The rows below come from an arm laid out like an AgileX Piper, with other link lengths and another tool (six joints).
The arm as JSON. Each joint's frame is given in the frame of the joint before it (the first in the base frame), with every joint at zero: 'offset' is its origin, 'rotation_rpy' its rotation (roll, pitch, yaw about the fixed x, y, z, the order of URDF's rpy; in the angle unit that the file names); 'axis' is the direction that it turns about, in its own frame. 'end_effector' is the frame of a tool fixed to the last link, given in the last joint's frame.
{
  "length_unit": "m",
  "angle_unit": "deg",
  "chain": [
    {
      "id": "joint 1",
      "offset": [
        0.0,
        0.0,
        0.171
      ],
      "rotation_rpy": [
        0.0,
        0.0,
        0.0
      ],
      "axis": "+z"
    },
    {
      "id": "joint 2",
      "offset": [
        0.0,
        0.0,
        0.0
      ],
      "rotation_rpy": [
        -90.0,
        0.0,
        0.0
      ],
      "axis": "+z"
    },
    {
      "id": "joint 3",
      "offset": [
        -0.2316,
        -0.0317,
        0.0
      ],
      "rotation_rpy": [
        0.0,
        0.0,
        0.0
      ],
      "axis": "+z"
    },
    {
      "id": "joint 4",
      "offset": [
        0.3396,
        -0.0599,
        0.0
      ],
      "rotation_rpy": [
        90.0,
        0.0,
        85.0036
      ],
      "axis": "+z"
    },
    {
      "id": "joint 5",
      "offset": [
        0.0,
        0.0,
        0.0
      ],
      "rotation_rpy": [
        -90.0,
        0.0,
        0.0
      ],
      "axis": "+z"
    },
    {
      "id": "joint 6",
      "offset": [
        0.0,
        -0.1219,
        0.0
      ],
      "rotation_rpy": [
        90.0,
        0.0,
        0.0
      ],
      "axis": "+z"
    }
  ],
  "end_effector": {
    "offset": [
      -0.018,
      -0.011,
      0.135
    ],
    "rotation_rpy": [
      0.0,
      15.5,
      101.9
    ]
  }
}
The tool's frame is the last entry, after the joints.
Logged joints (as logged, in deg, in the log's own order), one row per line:
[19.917 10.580 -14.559 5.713 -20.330 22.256]
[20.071 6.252 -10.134 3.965 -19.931 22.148]
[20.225 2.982 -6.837 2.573 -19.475 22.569]
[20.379 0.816 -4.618 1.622 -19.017 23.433]
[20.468 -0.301 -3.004 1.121 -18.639 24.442]
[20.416 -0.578 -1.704 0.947 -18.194 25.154]
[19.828 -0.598 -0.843 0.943 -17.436 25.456]
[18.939 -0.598 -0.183 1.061 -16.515 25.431]
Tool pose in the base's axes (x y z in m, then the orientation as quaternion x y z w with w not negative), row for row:
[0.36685 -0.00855 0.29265 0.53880 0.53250 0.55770 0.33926]
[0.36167 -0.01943 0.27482 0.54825 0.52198 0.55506 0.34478]
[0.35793 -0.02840 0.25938 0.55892 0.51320 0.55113 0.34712]
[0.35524 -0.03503 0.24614 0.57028 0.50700 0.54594 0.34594]
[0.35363 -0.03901 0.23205 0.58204 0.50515 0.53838 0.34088]
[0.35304 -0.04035 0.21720 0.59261 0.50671 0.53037 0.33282]
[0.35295 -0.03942 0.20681 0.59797 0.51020 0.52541 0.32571]
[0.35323 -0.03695 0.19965 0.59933 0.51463 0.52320 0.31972]
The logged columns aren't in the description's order. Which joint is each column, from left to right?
Columns, left to right: joint 6, joint 2, joint 3, joint 1, joint 4, joint 5.
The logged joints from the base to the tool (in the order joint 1, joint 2, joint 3, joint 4, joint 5, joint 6), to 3 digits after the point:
[5.713 10.580 -14.559 -20.330 22.256 19.917]
[3.965 6.252 -10.134 -19.931 22.148 20.071]
[2.573 2.982 -6.837 -19.475 22.569 20.225]
[1.622 0.816 -4.618 -19.017 23.433 20.379]
[1.121 -0.301 -3.004 -18.639 24.442 20.468]
[0.947 -0.578 -1.704 -18.194 25.154 20.416]
[0.943 -0.598 -0.843 -17.436 25.456 19.828]
[1.061 -0.598 -0.183 -16.515 25.431 18.939]

